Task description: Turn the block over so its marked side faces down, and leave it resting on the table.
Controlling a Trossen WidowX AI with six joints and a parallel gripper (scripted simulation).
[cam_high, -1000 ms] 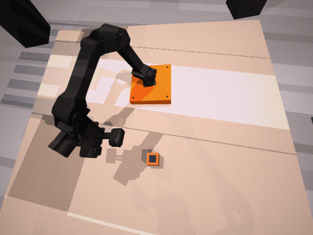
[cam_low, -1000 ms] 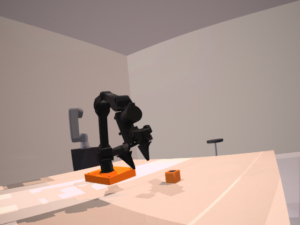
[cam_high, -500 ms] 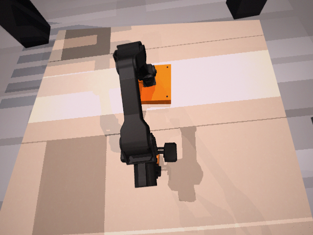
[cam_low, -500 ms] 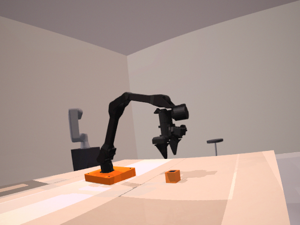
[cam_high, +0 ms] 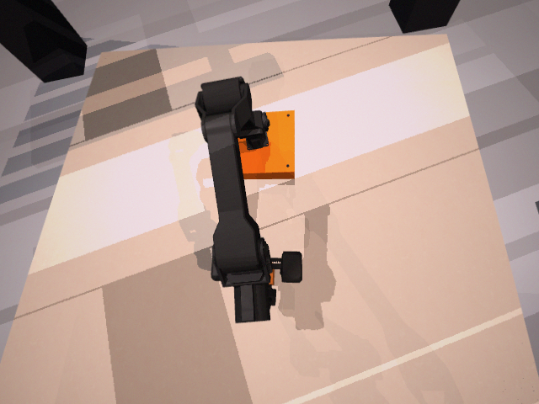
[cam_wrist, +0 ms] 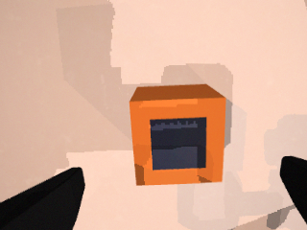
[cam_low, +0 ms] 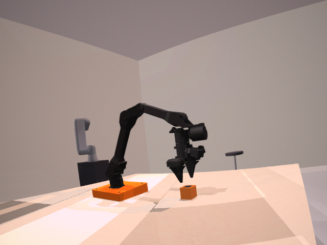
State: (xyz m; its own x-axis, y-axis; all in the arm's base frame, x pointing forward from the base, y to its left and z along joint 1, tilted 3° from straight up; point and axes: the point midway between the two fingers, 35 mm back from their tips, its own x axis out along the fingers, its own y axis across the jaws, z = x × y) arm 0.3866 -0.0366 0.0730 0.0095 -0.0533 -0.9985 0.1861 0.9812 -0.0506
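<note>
My gripper tip is 4 cm above the orange block.
</note>
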